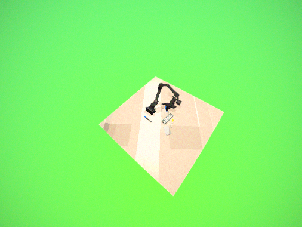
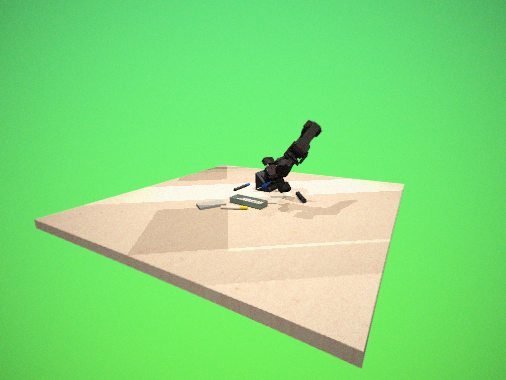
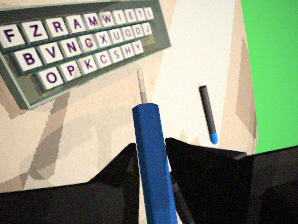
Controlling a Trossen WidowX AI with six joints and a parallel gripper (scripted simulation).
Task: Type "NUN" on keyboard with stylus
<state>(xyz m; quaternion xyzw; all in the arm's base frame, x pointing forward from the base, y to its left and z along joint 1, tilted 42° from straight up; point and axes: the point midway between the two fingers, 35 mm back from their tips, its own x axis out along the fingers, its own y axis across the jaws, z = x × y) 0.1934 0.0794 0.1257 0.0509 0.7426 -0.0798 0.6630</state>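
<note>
The blue stylus is 1 cm ahead of my gripper tip and 1 cm to the right of it. Round my gripper tip: grey stylus tip: 4 cm ahead, 2 cm to the right, 1 cm below; then dark cylinder: 12 cm behind, 12 cm to the left, 7 cm below; then white marker: 16 cm ahead, 5 cm to the right, 8 cm below.
</note>
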